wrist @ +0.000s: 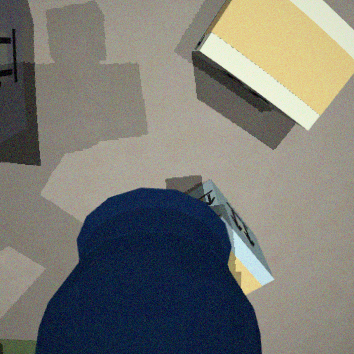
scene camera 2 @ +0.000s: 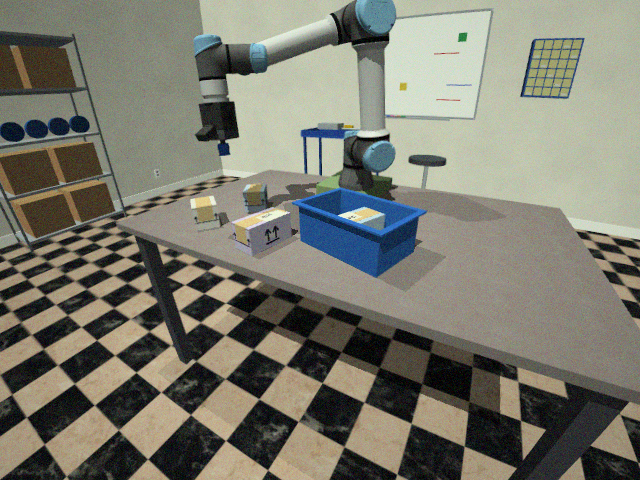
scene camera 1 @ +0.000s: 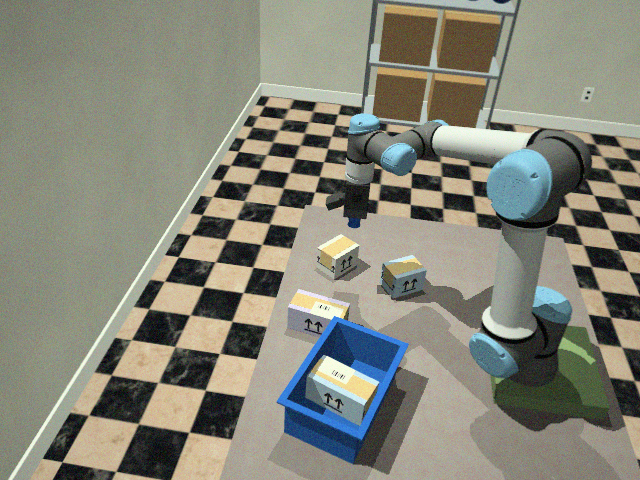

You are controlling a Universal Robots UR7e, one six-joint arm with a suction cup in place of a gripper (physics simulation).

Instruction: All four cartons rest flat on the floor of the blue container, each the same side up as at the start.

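Pixels of known places: hand at its tool point: (wrist: 154,256) (scene camera 2: 224,154) (scene camera 1: 354,224); arm's base at its link origin: (scene camera 2: 355,184).
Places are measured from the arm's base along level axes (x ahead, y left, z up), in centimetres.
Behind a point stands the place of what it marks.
My suction gripper (scene camera 1: 354,223) (scene camera 2: 223,149) (wrist: 155,215) is off and holds nothing. It hangs well above the table, near the two smaller cartons. A cream carton (scene camera 1: 338,256) {x 55.9, y -20.9, z 3.7 cm} (scene camera 2: 204,210) {x 59.8, y -21.1, z 2.4 cm} (wrist: 280,55) {x 56.6, y -25.1, z 3.7 cm} stands on the table, arrows up. A small light-blue carton (scene camera 1: 404,277) {x 35.3, y -18.8, z 3.2 cm} (scene camera 2: 255,198) {x 39.7, y -19.5, z 1.1 cm} (wrist: 255,262) {x 37.1, y -27.2, z 3.6 cm} stands beside it, arrows up, partly hidden by the cup in the wrist view. A lilac carton (scene camera 1: 310,316) {x 56.6, y 5.3, z 2.6 cm} (scene camera 2: 263,231) {x 58.4, y 5.2, z 1.4 cm} (wrist: 15,100) {x 50.9, y -2.2, z -2.4 cm} stands next to the blue container (scene camera 1: 320,439) {x 43.9, y 38.1, z -0.6 cm} (scene camera 2: 336,232) {x 50.8, y 23.9, z 3.3 cm}. A longer pale-blue carton (scene camera 1: 341,390) {x 42.2, y 28.0, z 5.0 cm} (scene camera 2: 364,217) {x 41.7, y 26.7, z 4.9 cm} is inside the container, arrows up; its underside is hidden.
The container's raised walls stand on the table (scene camera 1: 444,454) {x 16.7, y 30.4, z -4.3 cm} (scene camera 2: 491,279) {x 37.9, y 59.4, z -4.2 cm}, close to the lilac carton. The arm's green base block (scene camera 1: 553,397) {x -6.6, y 9.2, z -0.1 cm} (scene camera 2: 328,184) {x 6.6, y -9.8, z 0.1 cm} is on the table to the right of the container in scene camera 1. A shelf rack (scene camera 1: 403,67) with boxes stands against the wall.
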